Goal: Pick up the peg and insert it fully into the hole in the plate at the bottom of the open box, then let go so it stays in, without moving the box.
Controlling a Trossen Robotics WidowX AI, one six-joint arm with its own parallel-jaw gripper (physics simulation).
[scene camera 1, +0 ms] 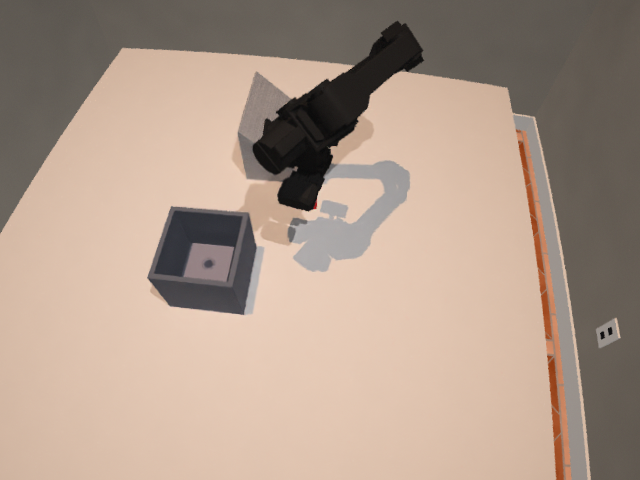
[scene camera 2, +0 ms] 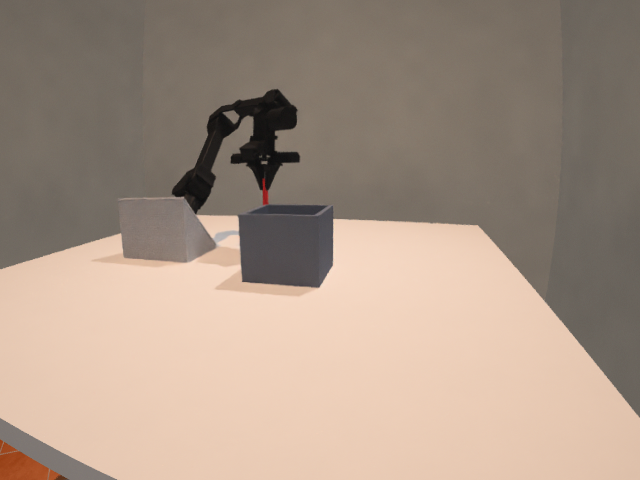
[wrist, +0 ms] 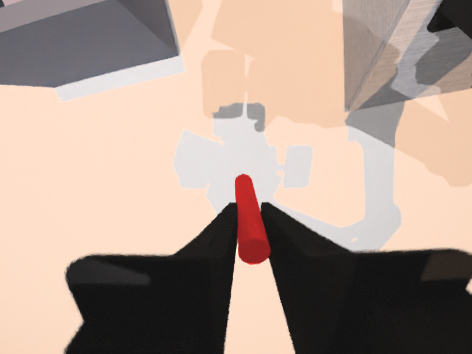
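My gripper is shut on the red peg. The peg hangs close to upright between the fingertips, above the table. In scene camera 1 the arm hides most of the peg and the fingers. The open dark grey box stands on the table, to the left of and lower in the picture than the gripper in scene camera 1. The plate at its bottom is pale, with a dark round hole near its middle. The gripper is outside the box, beside it. In scene camera 2 the box's rim hides the peg's lower end.
A grey wedge-shaped block stands near the arm, at the upper right in the wrist view. In scene camera 1 the arm passes over part of it. The arm's shadow lies on the table under the gripper.
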